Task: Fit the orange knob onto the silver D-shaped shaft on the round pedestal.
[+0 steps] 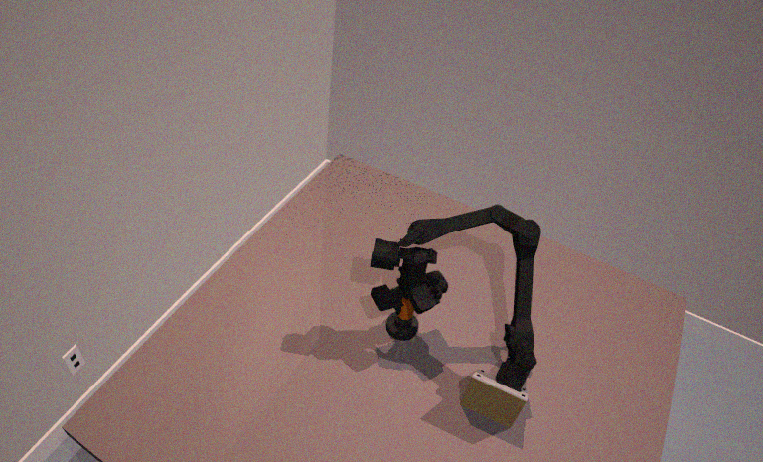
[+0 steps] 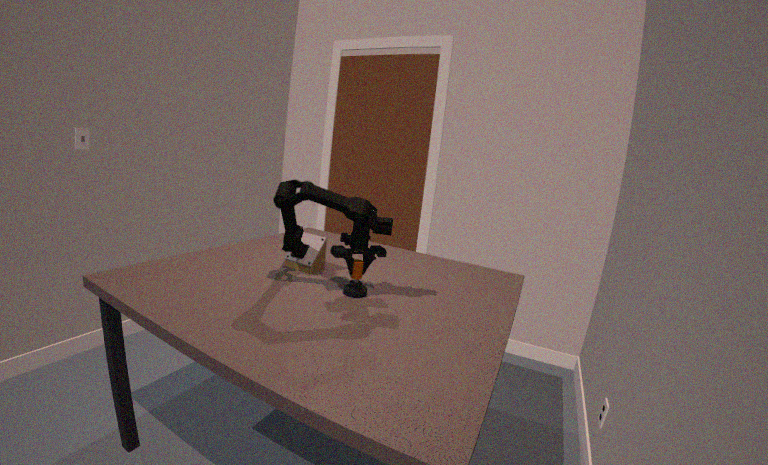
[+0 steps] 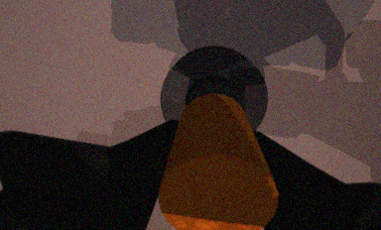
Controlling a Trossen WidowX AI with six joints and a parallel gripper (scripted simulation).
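Now: the round pedestal 40 mm below my gripper tip. Round my gripper tip: orange knob 30 mm above.
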